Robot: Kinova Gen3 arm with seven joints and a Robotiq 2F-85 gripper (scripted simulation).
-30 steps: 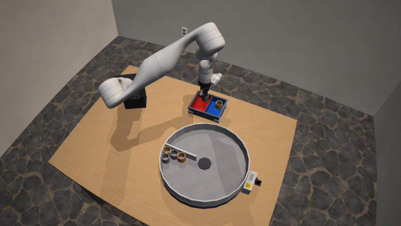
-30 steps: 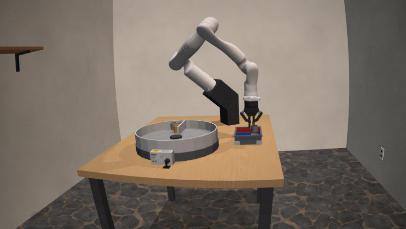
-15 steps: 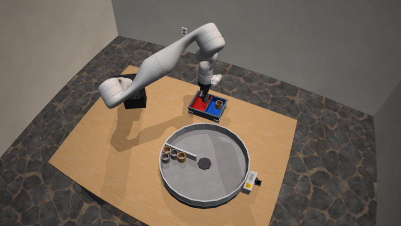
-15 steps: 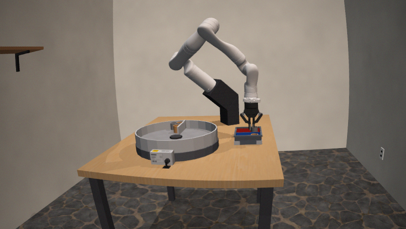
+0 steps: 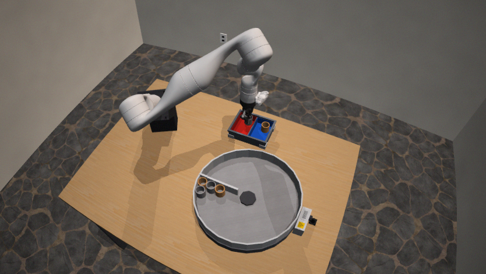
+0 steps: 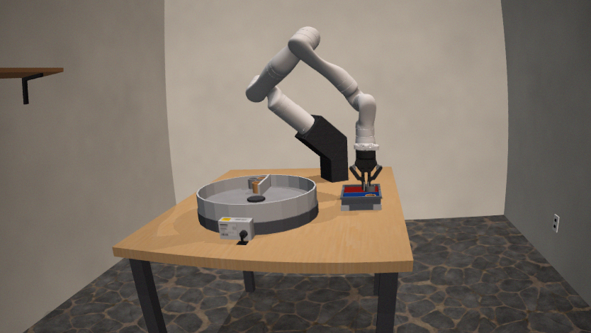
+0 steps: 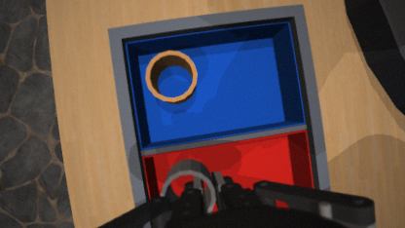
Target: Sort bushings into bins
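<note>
My hand is 30 mm short of the two-part bin, 20 mm to the left of it and 30 mm above it. Round my hand: turntable (160 mm ahead, 380 mm to the right).
</note>
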